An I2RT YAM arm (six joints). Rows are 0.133 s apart.
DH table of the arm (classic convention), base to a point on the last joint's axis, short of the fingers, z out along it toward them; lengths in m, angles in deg. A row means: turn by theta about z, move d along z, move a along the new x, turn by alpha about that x. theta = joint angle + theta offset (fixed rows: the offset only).
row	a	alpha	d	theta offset
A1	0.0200	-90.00	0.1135	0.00
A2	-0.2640	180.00	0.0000	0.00
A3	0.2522	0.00	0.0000	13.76
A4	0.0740	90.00	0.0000	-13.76
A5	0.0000	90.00	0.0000	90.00
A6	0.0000	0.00	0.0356	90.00
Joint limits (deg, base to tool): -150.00..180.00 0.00..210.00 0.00..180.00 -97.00..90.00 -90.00..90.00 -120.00..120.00
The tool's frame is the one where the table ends.
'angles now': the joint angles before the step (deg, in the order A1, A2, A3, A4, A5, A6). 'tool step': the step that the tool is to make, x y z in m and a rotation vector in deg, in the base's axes. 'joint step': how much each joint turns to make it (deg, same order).
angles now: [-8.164, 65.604, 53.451, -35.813, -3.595, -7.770]
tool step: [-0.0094, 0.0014, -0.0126, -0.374, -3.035, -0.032]
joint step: [0.011, -3.341, -5.584, 5.304, -0.014, 0.073]
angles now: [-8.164, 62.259, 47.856, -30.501, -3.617, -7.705]
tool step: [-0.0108, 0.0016, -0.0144, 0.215, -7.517, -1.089]
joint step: [0.011, -4.986, -8.090, 10.622, -0.014, 1.690]
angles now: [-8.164, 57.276, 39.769, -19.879, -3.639, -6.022]
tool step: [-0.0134, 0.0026, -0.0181, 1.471, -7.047, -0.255]
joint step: [-0.016, -5.190, -8.680, 10.418, -1.173, 2.178]
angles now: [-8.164, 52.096, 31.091, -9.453, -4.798, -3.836]
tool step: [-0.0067, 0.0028, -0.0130, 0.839, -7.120, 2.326]
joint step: [0.009, -2.871, -6.691, 10.815, -2.898, 0.594]
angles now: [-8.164, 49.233, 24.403, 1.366, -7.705, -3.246]
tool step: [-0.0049, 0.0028, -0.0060, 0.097, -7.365, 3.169]
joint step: [0.005, -1.942, -5.013, 10.350, -3.362, 0.001]
